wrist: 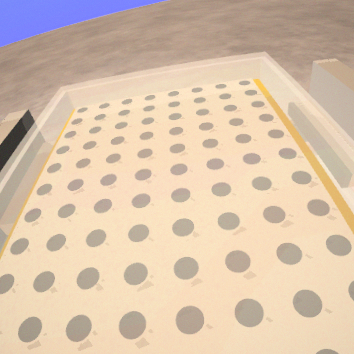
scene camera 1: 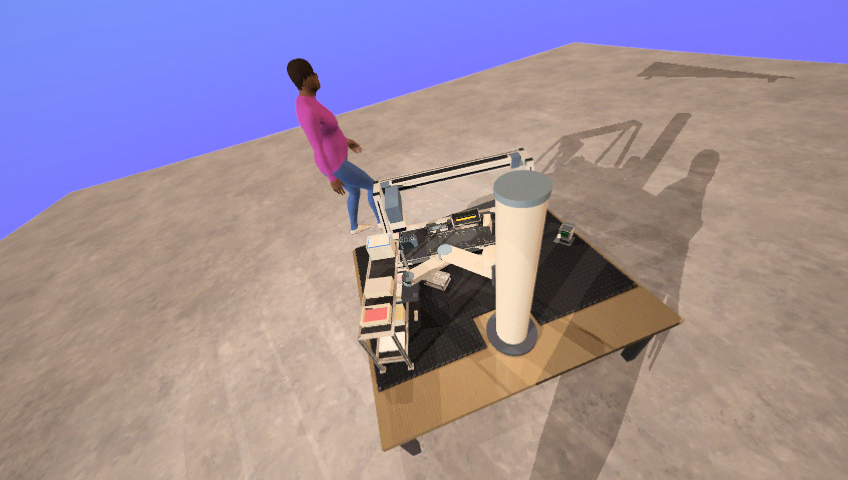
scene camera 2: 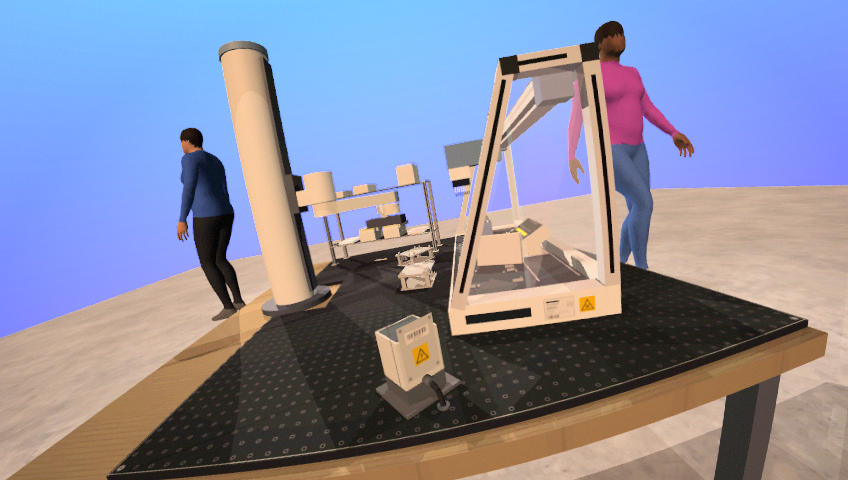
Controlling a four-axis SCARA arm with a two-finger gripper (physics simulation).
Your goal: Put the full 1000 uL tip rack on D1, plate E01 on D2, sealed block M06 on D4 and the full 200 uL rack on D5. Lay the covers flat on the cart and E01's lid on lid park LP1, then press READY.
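My gripper [scene camera 1: 409,294] [scene camera 2: 383,227] [wrist: 170,105] is open and empty at the cart [scene camera 1: 371,355] [scene camera 2: 329,239]. In the wrist view its fingers stand on either side of a tip rack with yellow edges [wrist: 182,227] under a clear cover [wrist: 170,75]. The rack is close below the camera; whether the pads touch the cover is unclear. On the cart's upper level stand a blue-edged box [scene camera 1: 379,243], a pale box [scene camera 1: 379,287] and a box with a red top [scene camera 1: 375,314]. Labels are too small to read.
The liquid handler [scene camera 1: 455,160] [scene camera 2: 535,306] spans a dark deck. White stands [scene camera 1: 437,280] [scene camera 2: 417,276] are on the black mat between cart and arm column [scene camera 1: 520,267] [scene camera 2: 261,178]. A small device [scene camera 1: 565,233] [scene camera 2: 413,356] stands near the far edge. A person in pink [scene camera 1: 321,130] [scene camera 2: 621,101] stands behind.
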